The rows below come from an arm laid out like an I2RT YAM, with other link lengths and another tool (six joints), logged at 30 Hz.
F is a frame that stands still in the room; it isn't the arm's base.
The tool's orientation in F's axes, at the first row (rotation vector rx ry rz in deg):
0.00 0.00 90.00
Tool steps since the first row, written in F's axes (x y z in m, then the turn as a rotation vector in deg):
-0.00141 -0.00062 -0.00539 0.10 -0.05 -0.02
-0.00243 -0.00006 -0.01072 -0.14 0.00 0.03
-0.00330 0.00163 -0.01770 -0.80 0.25 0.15
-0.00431 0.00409 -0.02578 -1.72 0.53 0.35
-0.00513 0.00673 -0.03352 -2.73 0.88 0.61
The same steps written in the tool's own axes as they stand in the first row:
-0.00062 0.00141 -0.00539 -0.05 -0.10 -0.02
-0.00006 0.00243 -0.01072 0.00 0.14 0.03
0.00163 0.00330 -0.01770 0.25 0.80 0.15
0.00409 0.00431 -0.02578 0.53 1.72 0.35
0.00673 0.00513 -0.03352 0.88 2.73 0.61

